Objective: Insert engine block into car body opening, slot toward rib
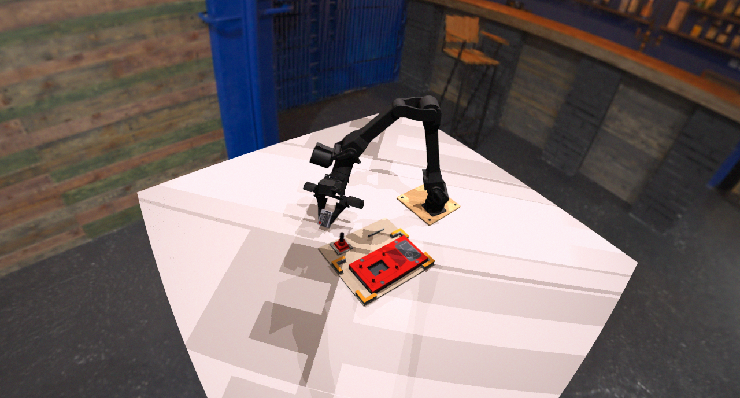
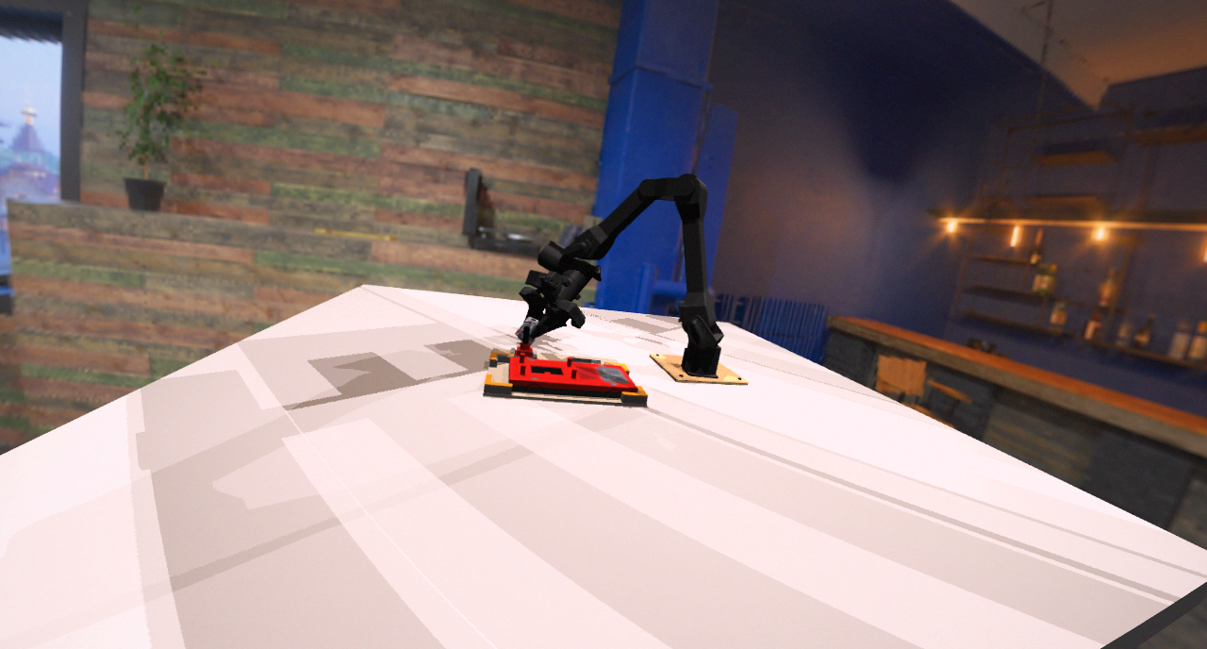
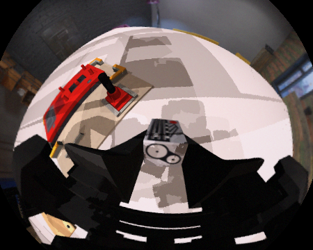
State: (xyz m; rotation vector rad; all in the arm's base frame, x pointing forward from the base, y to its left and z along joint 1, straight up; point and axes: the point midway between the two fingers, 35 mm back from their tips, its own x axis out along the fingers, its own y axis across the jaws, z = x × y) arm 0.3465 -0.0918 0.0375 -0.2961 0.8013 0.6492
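Now: gripper tip 10 mm below the grey finned engine block and 10 mm past it. Round my gripper tip: black upright peg: 100 mm to the left, 20 mm above, 10 mm behind.
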